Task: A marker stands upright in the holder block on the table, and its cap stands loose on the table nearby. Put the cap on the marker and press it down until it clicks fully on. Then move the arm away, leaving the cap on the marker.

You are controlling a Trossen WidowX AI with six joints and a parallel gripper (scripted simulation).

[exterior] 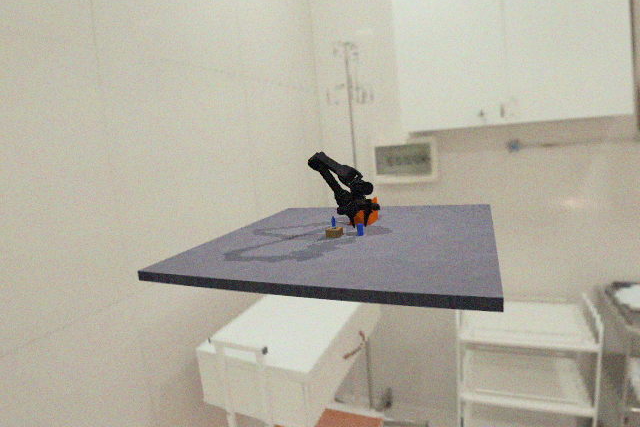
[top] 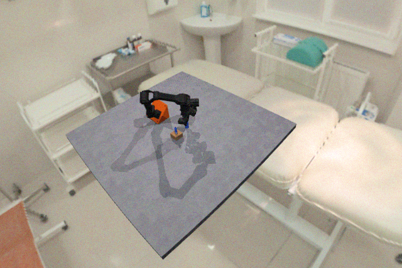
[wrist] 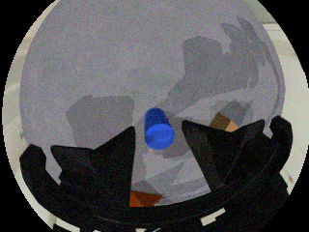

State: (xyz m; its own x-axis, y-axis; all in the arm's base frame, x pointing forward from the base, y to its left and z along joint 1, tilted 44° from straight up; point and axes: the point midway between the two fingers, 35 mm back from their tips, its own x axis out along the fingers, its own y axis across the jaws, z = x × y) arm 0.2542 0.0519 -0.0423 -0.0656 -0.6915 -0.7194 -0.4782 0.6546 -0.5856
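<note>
Right now my gripper tip is 10 mm above the blue cap. From my gripper tip the other things lie so: holder block: 120 mm to the right, 20 mm below, 10 mm ahead.
</note>
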